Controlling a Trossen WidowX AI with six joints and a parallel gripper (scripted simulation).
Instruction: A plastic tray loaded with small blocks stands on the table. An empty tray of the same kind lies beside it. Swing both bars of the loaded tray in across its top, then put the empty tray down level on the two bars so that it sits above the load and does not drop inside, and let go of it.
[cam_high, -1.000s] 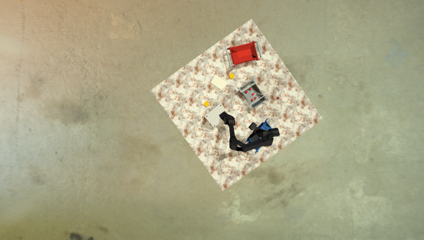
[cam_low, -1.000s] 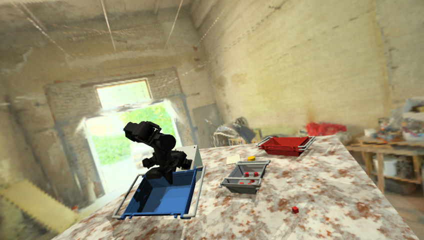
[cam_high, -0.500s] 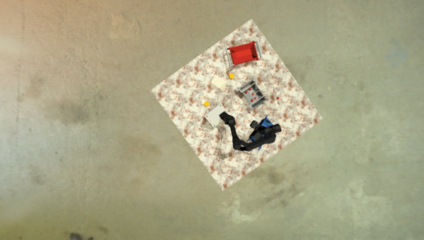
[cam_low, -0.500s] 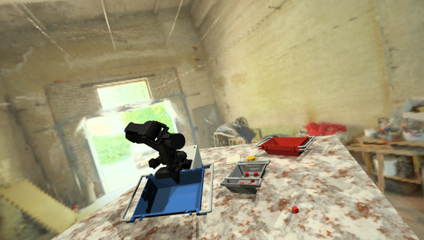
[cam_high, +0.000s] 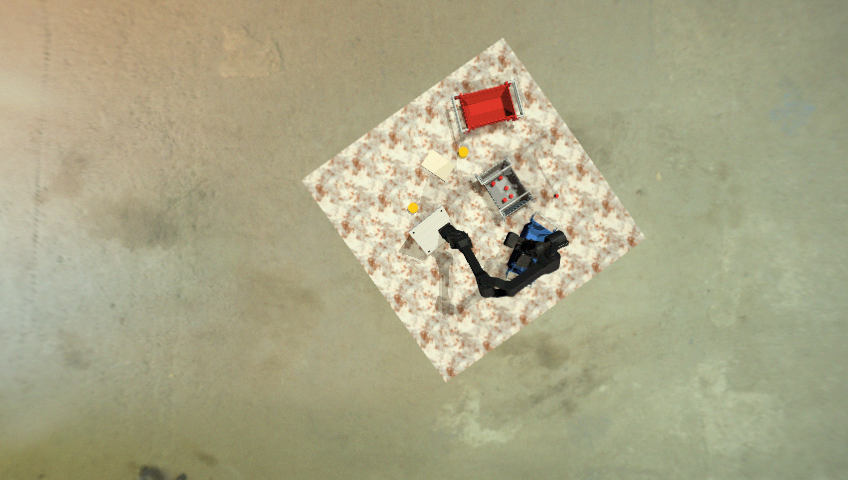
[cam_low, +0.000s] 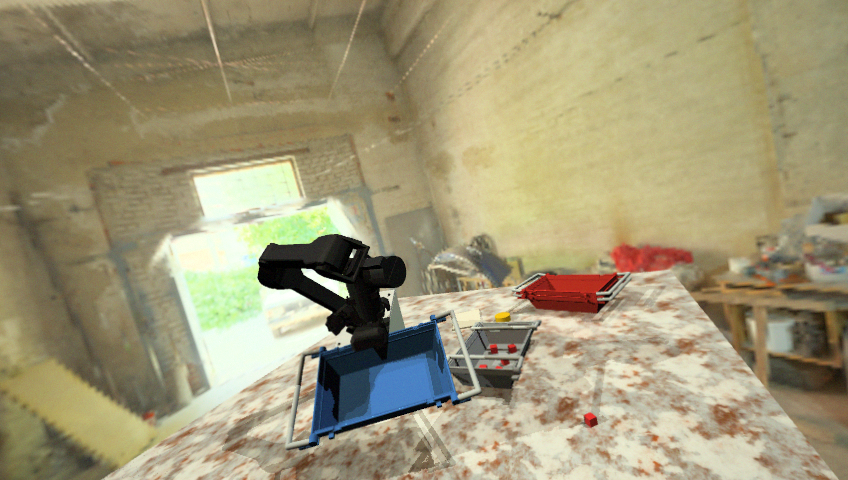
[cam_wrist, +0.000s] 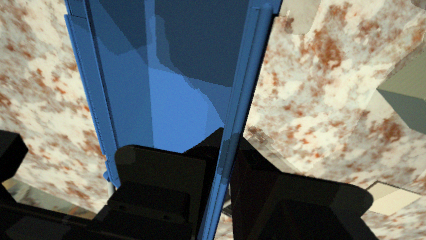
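Now: the blue tray 4 cm ahead of my gripper tip and 6 cm to the right of it. Round my gripper tip: red block 36 cm ahead, 5 cm to the left, 14 cm below; then cream card 5 cm behind, 54 cm to the left, 15 cm below.
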